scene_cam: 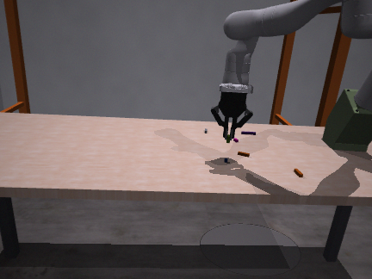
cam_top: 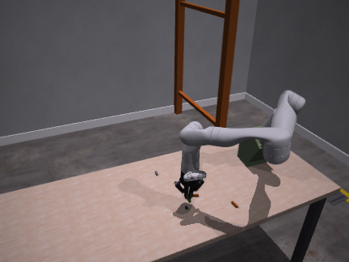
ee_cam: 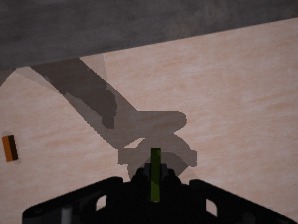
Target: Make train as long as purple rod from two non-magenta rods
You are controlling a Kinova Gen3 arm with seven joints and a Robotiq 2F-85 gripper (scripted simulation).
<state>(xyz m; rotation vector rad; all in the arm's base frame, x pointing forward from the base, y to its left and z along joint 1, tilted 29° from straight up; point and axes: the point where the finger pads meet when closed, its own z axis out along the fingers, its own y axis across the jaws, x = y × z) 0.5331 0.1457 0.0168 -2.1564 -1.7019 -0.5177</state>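
Right now my hand is 11 cm above the blue rod, 3 cm to the left of it and 1 cm past it. Also, from my hand: magenta rod 22 cm to the right, 11 cm below, 9 cm behind; then lime rod 2 cm below; then grey rod 32 cm to the right, 11 cm below, 1 cm ahead.
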